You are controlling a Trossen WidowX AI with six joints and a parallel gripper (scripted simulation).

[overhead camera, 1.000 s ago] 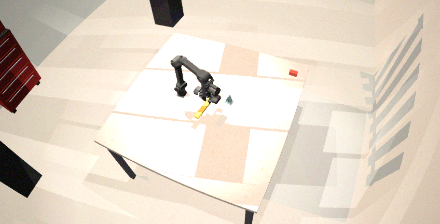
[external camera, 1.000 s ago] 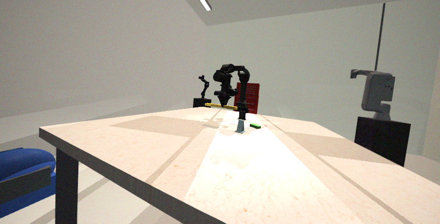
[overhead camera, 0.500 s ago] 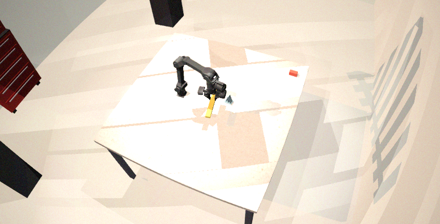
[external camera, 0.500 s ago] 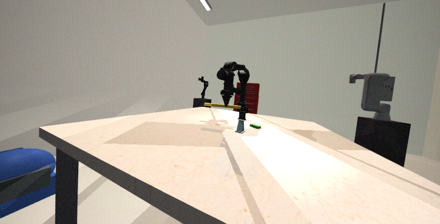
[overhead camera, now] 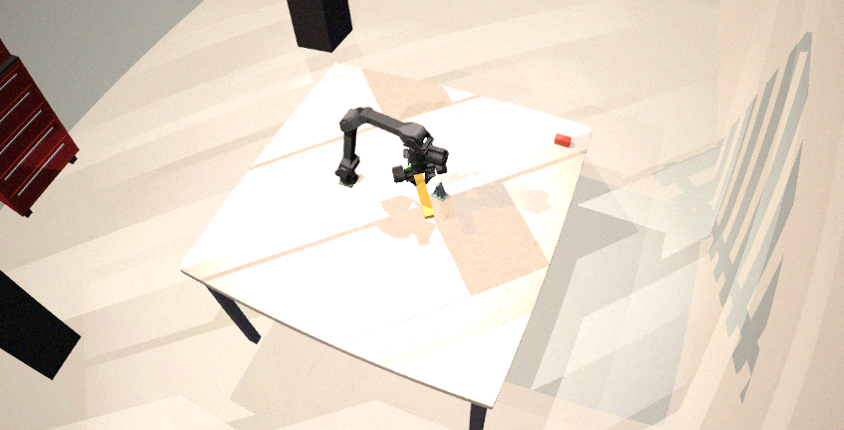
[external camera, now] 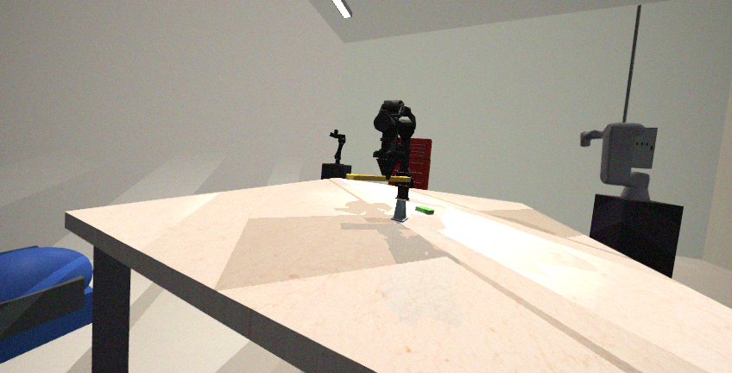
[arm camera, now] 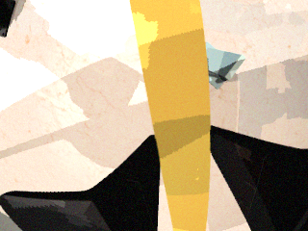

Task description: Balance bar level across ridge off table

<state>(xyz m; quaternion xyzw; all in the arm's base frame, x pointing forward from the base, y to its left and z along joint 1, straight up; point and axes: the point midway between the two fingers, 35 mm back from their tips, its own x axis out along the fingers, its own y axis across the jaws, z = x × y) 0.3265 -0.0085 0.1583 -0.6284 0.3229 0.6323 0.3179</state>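
Right now my gripper tip is 20 mm short of the yellow bar and 20 mm to the left of it. Round my gripper tip: red block 410 mm ahead, 510 mm to the left, 110 mm below; then green block 120 mm behind, 140 mm to the left, 120 mm below.
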